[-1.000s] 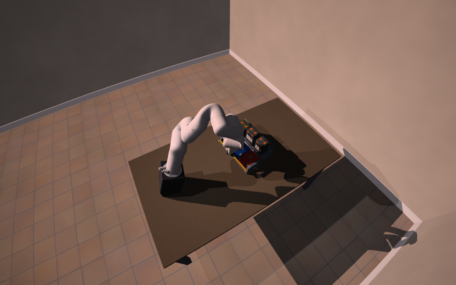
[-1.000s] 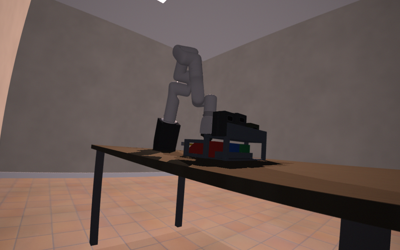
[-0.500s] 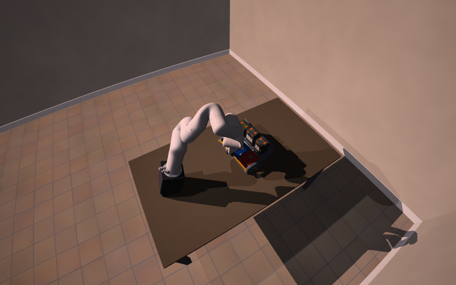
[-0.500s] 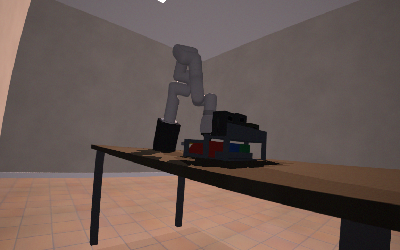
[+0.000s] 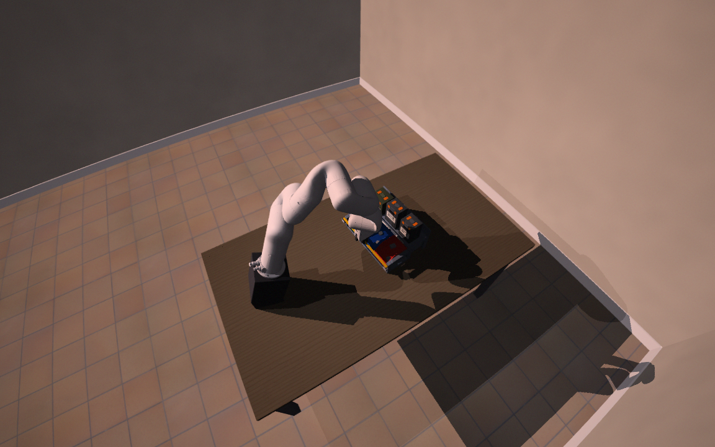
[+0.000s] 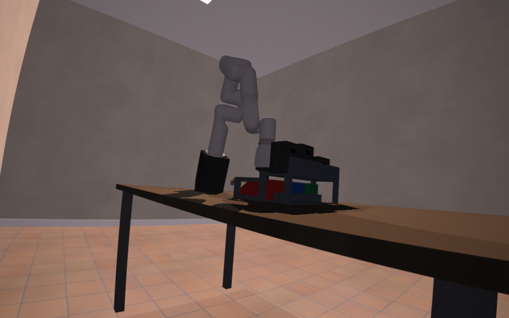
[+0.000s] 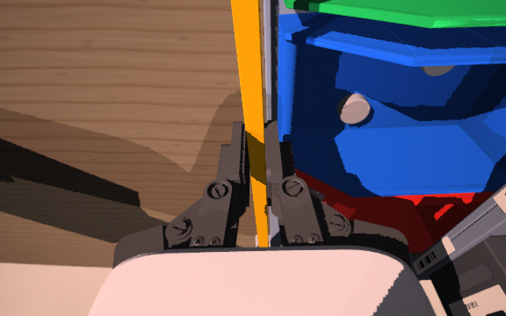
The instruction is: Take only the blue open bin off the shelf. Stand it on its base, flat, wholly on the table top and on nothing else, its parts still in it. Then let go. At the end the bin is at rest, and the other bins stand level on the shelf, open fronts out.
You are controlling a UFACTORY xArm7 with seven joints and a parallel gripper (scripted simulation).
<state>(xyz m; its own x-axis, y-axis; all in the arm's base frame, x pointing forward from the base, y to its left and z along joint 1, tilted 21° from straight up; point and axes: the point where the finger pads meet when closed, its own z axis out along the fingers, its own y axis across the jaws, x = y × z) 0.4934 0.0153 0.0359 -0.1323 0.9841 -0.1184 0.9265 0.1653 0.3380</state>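
Now: hand 100 mm short of the blue open bin, 50 mm above it and 10 mm to the right of it. From my hand the other things lie so: red bin 120 mm ahead, 100 mm to the right, 50 mm below; then thin yellow bar 20 mm below; then green bin 130 mm to the left, 90 mm ahead, 50 mm below.
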